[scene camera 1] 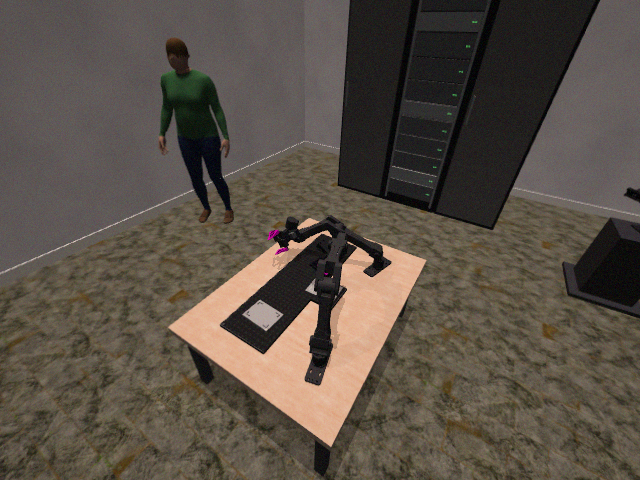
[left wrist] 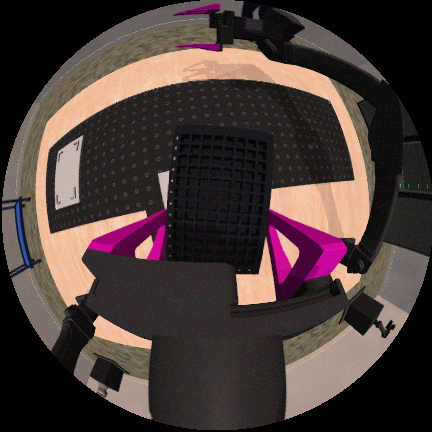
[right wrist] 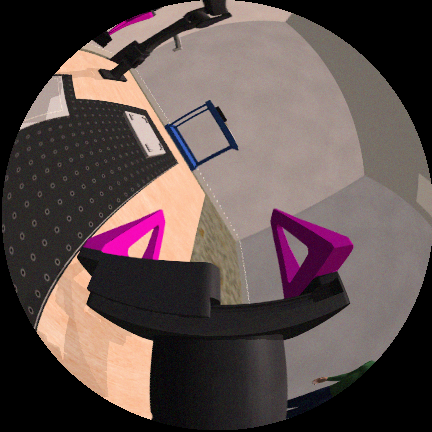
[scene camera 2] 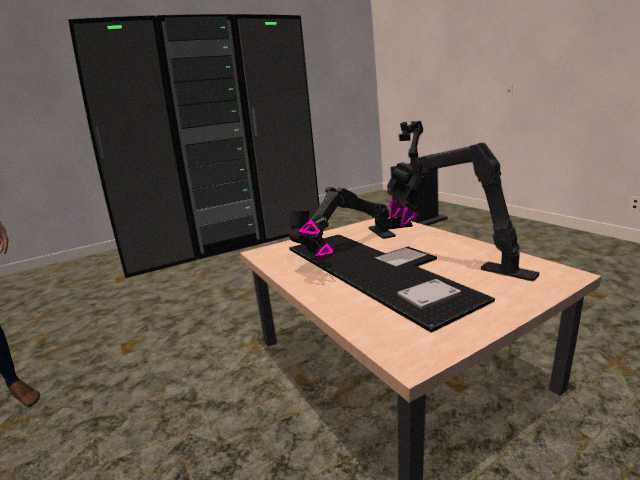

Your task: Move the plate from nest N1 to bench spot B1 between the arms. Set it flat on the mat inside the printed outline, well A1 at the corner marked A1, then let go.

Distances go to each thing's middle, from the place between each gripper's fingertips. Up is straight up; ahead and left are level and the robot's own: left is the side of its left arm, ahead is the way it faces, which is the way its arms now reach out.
Labels:
My right gripper is now 33 cm past the black well plate (left wrist: 219, 185) and 1 cm to the left of it.
I see my left gripper 10 mm short of the black well plate.

